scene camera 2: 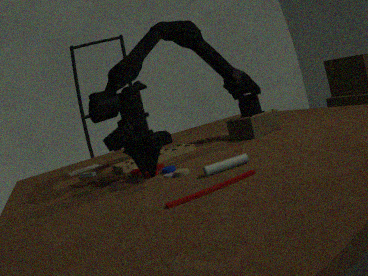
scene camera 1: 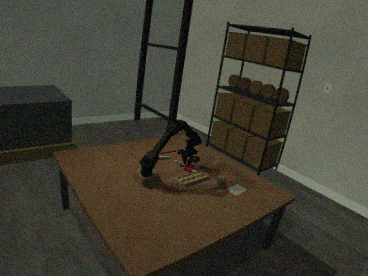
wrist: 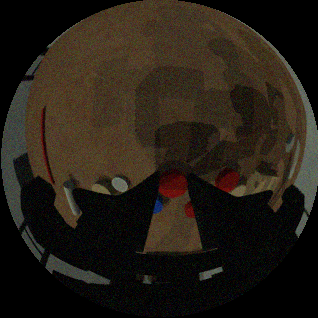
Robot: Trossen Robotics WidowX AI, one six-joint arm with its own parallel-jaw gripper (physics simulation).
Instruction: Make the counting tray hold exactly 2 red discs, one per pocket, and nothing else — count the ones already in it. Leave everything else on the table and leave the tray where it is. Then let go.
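Observation:
My gripper is low at the table, its fingertips against both sides of a red disc. Another red disc lies to the right of the fingers in the wrist view, and part of a third red disc shows between the fingers, lower in that view. The tan counting tray lies close beside the discs. What its pockets hold is too dark and small to tell, and the arm hides part of it in scene camera 2.
A blue disc lies close to the left finger. A white disc and tan discs lie nearby. A pale cylinder and a red rod lie farther off. A pale card lies beyond the tray.

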